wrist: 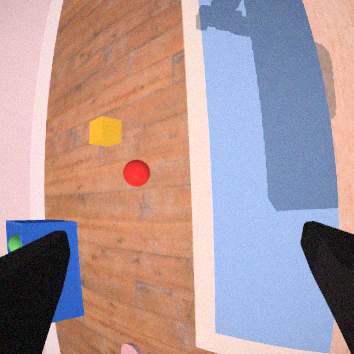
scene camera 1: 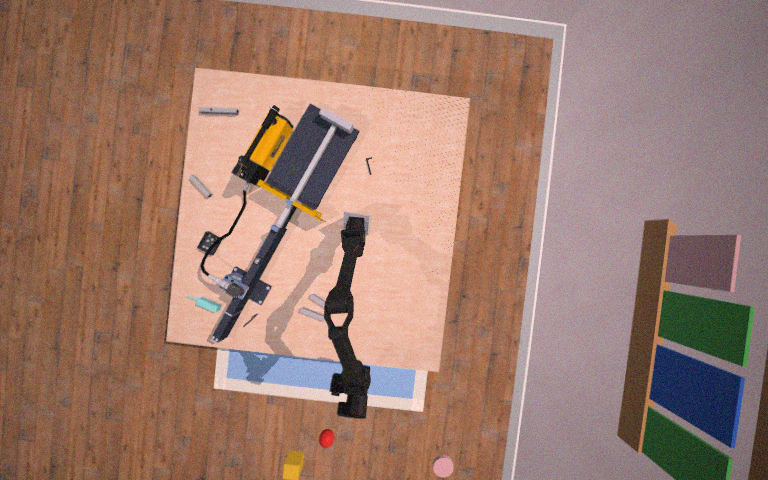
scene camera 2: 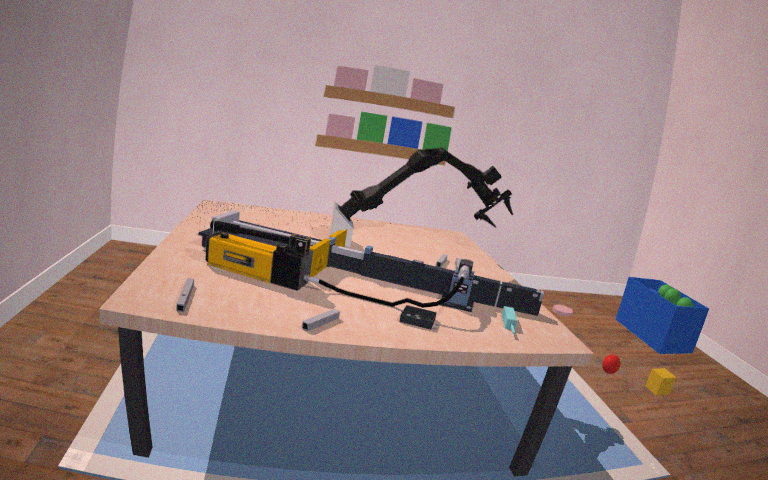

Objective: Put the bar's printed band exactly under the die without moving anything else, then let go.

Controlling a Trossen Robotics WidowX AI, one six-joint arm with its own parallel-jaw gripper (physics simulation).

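Frame: origin at the arm's base, x back, y right, z up, level; centimetres.
Where they show: gripper, fingertip midpoint: (wrist: 188, 240) (scene camera 2: 504, 221); arm's base, origin of the base link: (scene camera 1: 356, 223) (scene camera 2: 343, 213).
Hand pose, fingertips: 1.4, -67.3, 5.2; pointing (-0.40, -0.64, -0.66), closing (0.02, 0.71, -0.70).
Things, the pixels of their centre, and the offset from my fingertips, as dx, dy, dz. "spot": a spot on its surface instead. Level surfaces: height alone.
- long dark rail, surface spot: (scene camera 2: 396, 268) spot: -42.4, +53.4, -11.6
- yellow motor unit, body centre: (scene camera 2: 255, 251) (scene camera 1: 262, 146) -46.4, +97.2, -10.1
- dark bed, its level: dz -11.6
- black cable, surface spot: (scene camera 1: 239, 212) spot: -57.1, +67.5, -15.2
- black box, surface spot: (scene camera 2: 417, 316) spot: -67.4, +51.5, -16.4
- teal tool, body centre: (scene camera 2: 510, 321) (scene camera 1: 203, 302) -70.3, +24.4, -15.1
- hex key, body centre: (scene camera 1: 370, 166) +1.3, +95.1, -16.3
- table, its level: dz -16.6
Short grey bars lie on the table: one (scene camera 1: 218, 111) (scene camera 2: 185, 294), another (scene camera 1: 200, 186) (scene camera 2: 321, 319), and a pair (scene camera 1: 311, 314) (scene camera 1: 317, 300) beside the arm, partly hidden. I cannot make out a printed band on any. A metal head (scene camera 1: 235, 287) (scene camera 2: 462, 277) sits on the long dark rail (scene camera 1: 269, 253) (scene camera 2: 396, 268); whether it is the die I cannot tell. My gripper (scene camera 2: 504, 220) (wrist: 188, 240) is open and empty, high up and past the table's lower edge in the scene camera 1 view, away from the bars. No bar shows in the wrist view.
The yellow motor unit (scene camera 1: 271, 141) (scene camera 2: 240, 259) and dark bed (scene camera 1: 305, 155) adjoin the rail. A black cable (scene camera 1: 237, 212) reaches the head. A black box (scene camera 1: 208, 242) (scene camera 2: 417, 316), teal tool (scene camera 1: 207, 304) (scene camera 2: 509, 318) and hex key (scene camera 1: 369, 165) lie on the table (scene camera 1: 407, 316).
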